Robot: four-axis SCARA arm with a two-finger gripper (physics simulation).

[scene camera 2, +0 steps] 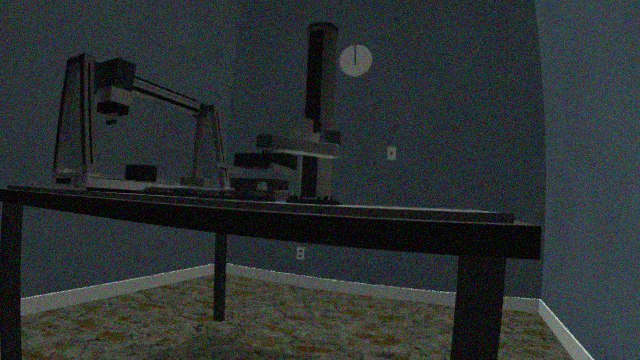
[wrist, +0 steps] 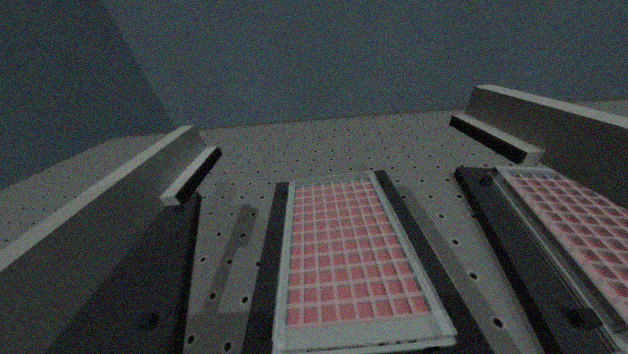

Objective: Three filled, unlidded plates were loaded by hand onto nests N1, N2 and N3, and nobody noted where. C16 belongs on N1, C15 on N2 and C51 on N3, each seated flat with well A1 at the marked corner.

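Places are measured from the arm's base along level axes (x left, y back, z up), in metres.
Where they show: gripper, fingertip midpoint: (scene camera 2: 242,165) (wrist: 331,122).
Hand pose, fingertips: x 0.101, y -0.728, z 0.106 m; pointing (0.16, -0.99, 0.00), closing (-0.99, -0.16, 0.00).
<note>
Each offset is from my fingertips to the centre of the thing. "pt": to the spot under its first point. Level surfaces: height alone.
My gripper (wrist: 331,122) is open; its two fingers stand wide apart, high above and to either side of a plate, with nothing between them. This plate @(dy +0.023, dx -0.003, dz -0.074 m) (wrist: 352,250) has red-filled wells and a clear rim, and lies between the dark side rails of a nest @(dy +0.023, dx -0.003, dz -0.083 m) (wrist: 267,265). Its near edge shows no readable label. A second red-filled plate @(dy +0.020, dx -0.171, dz -0.074 m) (wrist: 582,220) lies on a dark nest @(dy +0.020, dx -0.170, dz -0.083 m) (wrist: 505,225) at the right, partly cut off by the view and the right finger. In the scene view the fingers are too dark to make out, and plate names and marked corners cannot be read.
A dark block @(dy +0.066, dx +0.175, dz -0.083 m) (wrist: 165,275) with a small knob stands at the left, partly behind the left finger. The perforated deck @(dz -0.093 m) (wrist: 320,145) runs behind the plates. In the scene view, the arm's column (scene camera 2: 321,75) stands on the table, and a gantry frame @(pt dy -0.104, dx -0.609, dz +0.150 m) (scene camera 2: 89,120) stands at the left.
</note>
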